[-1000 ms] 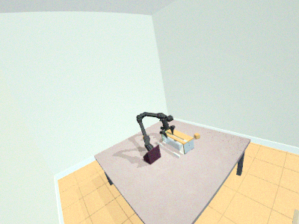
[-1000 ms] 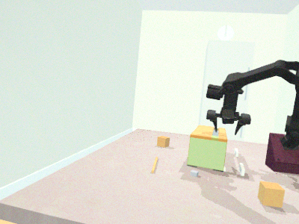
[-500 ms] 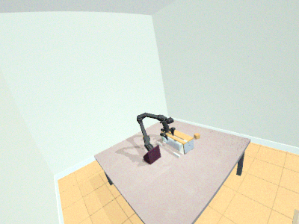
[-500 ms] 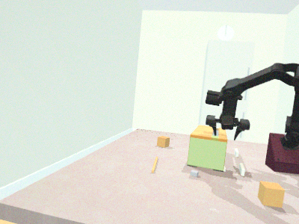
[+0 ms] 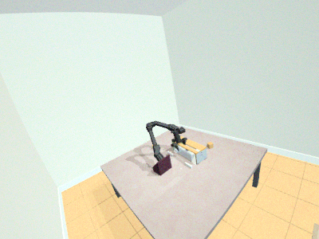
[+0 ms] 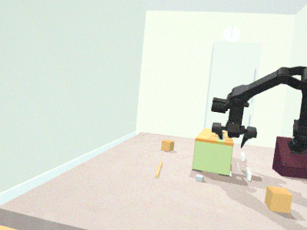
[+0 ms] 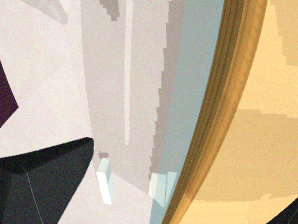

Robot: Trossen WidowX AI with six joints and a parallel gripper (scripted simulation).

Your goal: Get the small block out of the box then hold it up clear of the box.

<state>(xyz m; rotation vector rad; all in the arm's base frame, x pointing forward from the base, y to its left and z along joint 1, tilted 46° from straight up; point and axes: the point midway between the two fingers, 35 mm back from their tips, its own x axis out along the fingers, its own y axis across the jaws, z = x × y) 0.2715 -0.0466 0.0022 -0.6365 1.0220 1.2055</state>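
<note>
The box is 3 cm ahead of my gripper tip, 3 cm to the right of it and 2 cm below it. The rest, counted from my gripper tip: thin orange strip (32 cm ahead, 17 cm to the left, 8 cm below).
</note>
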